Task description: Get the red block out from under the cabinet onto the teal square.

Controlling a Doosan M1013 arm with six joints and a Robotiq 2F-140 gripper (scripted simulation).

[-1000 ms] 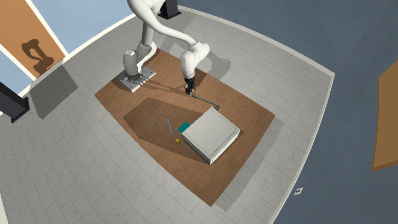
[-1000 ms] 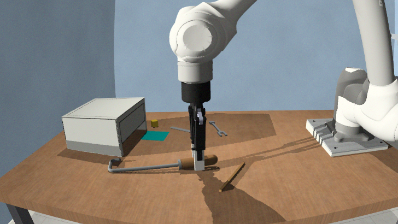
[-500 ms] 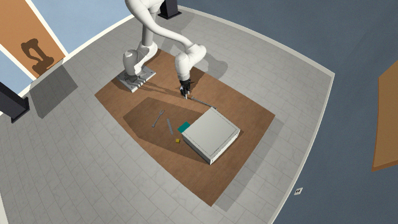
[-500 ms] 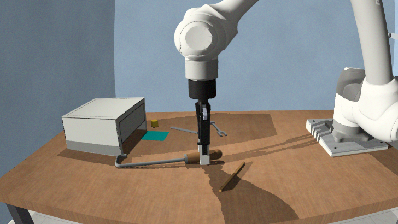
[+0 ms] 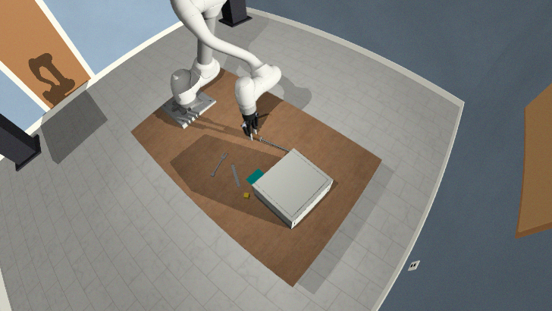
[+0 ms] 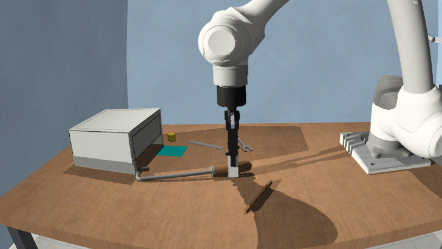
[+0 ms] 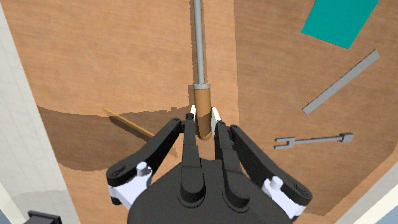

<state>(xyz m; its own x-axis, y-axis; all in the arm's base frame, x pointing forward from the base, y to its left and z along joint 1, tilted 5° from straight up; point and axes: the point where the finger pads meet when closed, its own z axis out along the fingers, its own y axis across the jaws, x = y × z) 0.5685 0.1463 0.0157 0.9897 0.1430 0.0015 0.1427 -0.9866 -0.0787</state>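
The teal square lies 230 mm ahead of my hand, 170 mm to the right of it and 40 mm below it. Round my hand: grey wrench (270 mm to the right, 30 mm below); thin wooden stick (80 mm behind, 130 mm to the left, 30 mm below); rod tool (130 mm ahead, 20 mm below).
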